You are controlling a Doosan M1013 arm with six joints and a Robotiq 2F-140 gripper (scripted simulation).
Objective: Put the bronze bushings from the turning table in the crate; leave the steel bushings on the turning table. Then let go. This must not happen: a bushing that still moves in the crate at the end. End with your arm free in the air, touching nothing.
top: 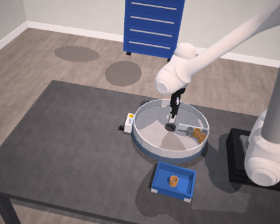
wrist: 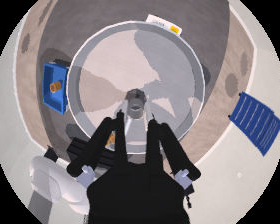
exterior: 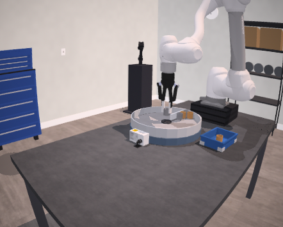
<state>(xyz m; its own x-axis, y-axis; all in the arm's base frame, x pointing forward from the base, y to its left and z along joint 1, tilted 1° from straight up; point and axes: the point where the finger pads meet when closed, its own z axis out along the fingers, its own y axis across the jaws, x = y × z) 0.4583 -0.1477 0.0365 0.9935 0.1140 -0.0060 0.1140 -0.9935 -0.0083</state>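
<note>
Now: hand 10 cm above the round turning table and 1 cm past it. Also, from my hand: blue crate: 34 cm to the left, 12 cm below, 3 cm behind.
</note>
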